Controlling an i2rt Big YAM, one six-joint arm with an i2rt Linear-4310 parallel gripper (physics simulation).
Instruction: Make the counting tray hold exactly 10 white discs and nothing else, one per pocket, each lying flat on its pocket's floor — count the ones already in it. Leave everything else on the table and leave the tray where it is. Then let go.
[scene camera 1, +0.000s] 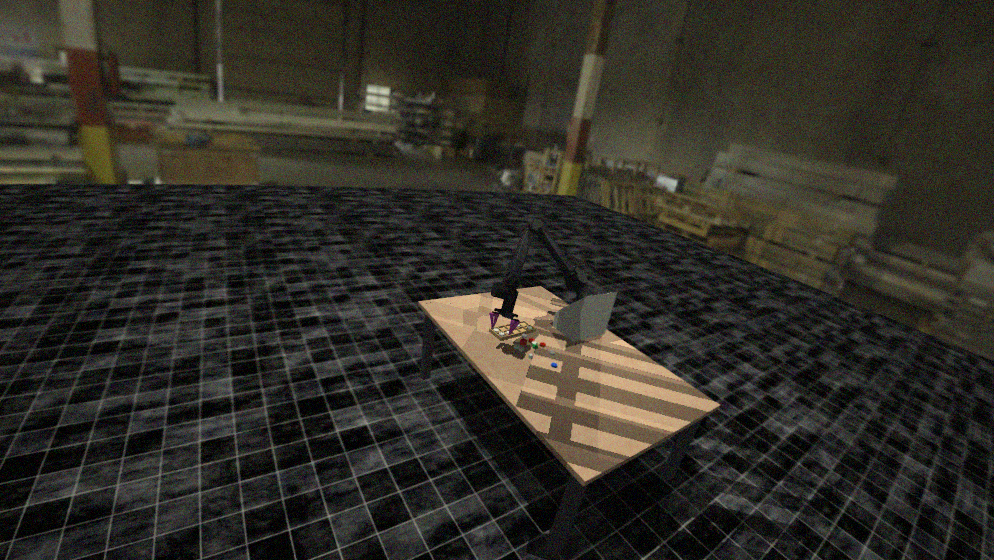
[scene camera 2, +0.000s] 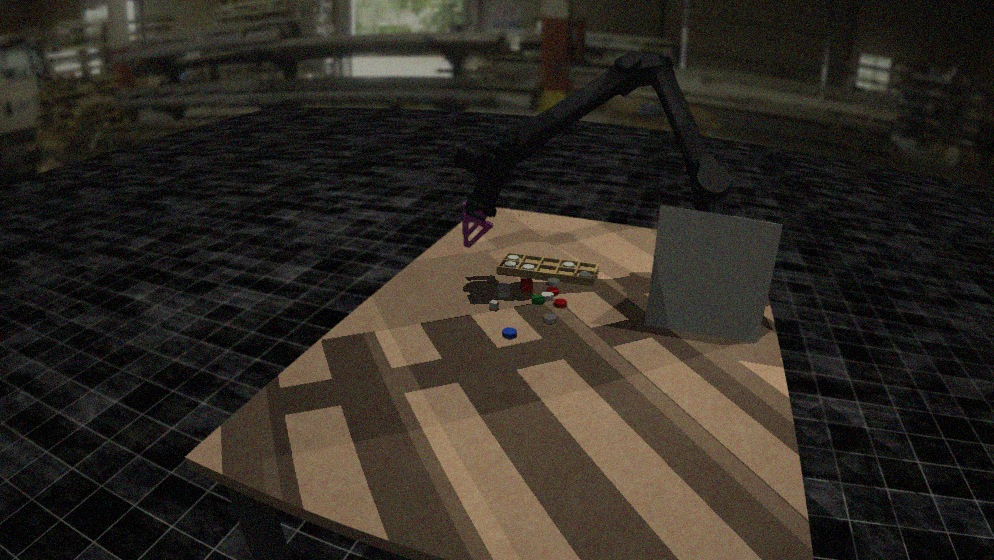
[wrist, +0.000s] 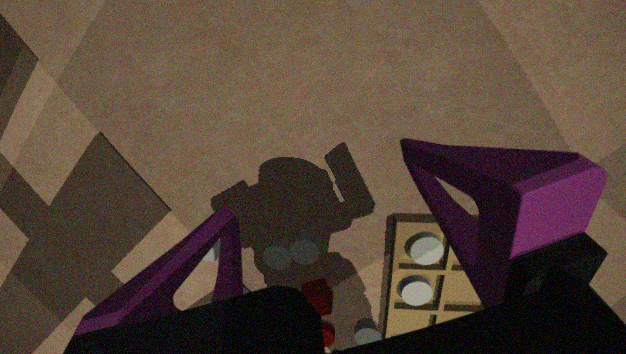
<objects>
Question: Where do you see my gripper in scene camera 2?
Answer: At 465, 241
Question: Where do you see a counting tray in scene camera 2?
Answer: At 544, 267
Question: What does my gripper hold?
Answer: Nothing.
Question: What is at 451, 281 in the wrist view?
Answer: A counting tray.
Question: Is my gripper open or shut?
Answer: Open.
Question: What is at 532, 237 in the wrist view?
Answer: My gripper.
</objects>
